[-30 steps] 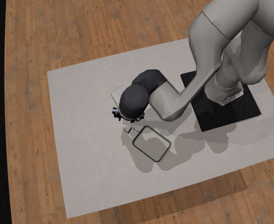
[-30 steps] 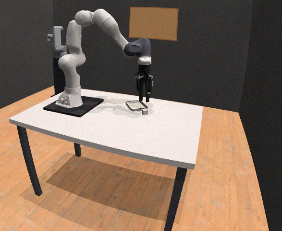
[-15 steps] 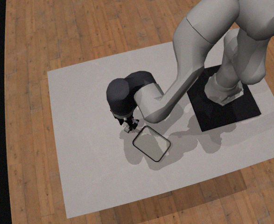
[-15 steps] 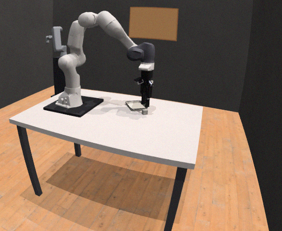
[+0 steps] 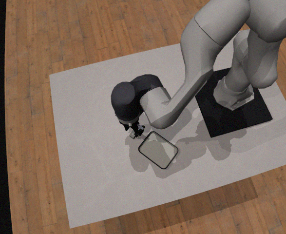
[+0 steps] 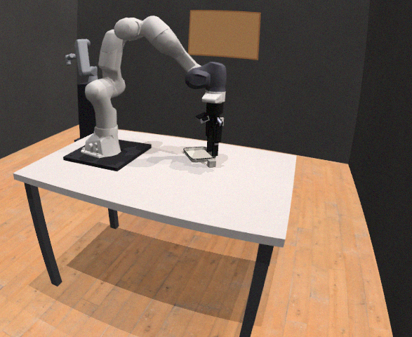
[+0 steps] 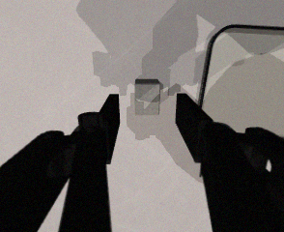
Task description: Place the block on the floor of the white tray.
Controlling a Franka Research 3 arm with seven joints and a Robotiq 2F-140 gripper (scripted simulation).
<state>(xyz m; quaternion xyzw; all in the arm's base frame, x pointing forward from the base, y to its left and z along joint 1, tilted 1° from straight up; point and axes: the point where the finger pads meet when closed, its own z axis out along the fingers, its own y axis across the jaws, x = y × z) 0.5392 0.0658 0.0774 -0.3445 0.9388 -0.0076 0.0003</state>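
The grey block is 8 cm below my hand. Also, from my hand: white tray: 11 cm to the left, 10 cm behind, 8 cm below.
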